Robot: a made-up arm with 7 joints.
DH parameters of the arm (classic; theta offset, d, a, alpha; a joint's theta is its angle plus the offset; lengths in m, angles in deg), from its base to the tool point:
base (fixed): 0 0.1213 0 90
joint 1: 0 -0.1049 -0.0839 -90
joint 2: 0 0.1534 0.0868 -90
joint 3: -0.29 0 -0.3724 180
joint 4: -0.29 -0.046 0.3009 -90
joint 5: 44.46 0 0.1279 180
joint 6: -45.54 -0.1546 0.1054 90
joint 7: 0 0.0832 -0.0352 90
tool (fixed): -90 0.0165 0 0
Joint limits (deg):
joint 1: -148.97..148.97
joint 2: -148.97..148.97
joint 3: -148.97..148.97
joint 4: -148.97..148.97
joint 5: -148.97..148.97
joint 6: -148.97..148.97
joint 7: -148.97..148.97
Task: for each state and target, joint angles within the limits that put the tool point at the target. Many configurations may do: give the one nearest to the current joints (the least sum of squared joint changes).
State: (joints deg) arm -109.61 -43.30 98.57 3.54 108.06 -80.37 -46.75
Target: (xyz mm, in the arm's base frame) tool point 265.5 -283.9 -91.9
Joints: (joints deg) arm -108.24 -68.27 106.50 41.10 109.11 -77.57 -41.84
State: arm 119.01 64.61 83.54 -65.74 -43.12 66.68 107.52
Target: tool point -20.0 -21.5 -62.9
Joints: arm 84.47 62.46 102.90 -37.26 -52.58 68.97 101.94
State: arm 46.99 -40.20 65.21 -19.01 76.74 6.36 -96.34
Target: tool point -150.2 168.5 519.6
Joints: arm 31.29 -35.71 68.57 -5.07 71.76 16.42 -99.90
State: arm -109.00 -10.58 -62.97 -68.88 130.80 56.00 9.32
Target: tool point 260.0 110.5 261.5
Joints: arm -118.93 -3.60 -27.38 -28.47 133.09 60.63 17.15
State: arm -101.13 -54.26 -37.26 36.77 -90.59 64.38 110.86
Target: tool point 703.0 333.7 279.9
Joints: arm -108.62 -52.32 -16.62 63.94 -82.10 61.64 110.65
